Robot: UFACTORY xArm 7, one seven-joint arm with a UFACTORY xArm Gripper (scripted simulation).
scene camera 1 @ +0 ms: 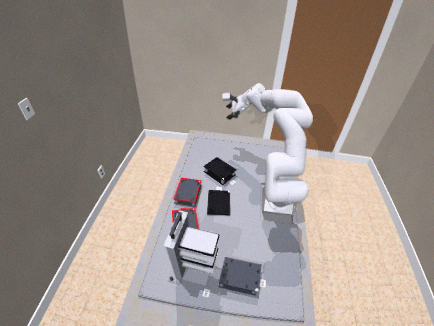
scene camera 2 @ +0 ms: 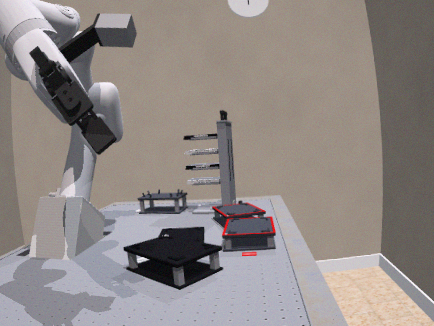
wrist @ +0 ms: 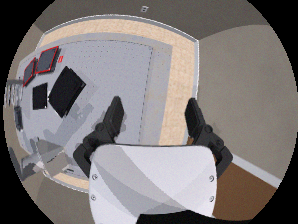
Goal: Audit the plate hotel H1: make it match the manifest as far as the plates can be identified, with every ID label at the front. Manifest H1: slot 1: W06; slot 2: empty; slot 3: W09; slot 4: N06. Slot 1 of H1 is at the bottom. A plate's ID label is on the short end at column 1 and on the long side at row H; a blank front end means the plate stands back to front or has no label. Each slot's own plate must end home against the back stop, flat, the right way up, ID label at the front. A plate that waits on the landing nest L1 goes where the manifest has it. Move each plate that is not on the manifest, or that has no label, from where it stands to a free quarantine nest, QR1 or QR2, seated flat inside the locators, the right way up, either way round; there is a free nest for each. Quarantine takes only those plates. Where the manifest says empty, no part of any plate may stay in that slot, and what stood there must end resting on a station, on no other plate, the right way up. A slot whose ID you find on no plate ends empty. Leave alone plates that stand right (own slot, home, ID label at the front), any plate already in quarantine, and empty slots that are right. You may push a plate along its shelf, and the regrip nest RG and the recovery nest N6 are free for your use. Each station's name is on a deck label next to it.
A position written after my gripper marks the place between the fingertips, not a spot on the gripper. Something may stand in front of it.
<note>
I see my gripper (scene camera 2: 95, 133) and a plate hotel H1 (scene camera 2: 224, 131).
My gripper also shows in the wrist view (wrist: 154, 104).
</note>
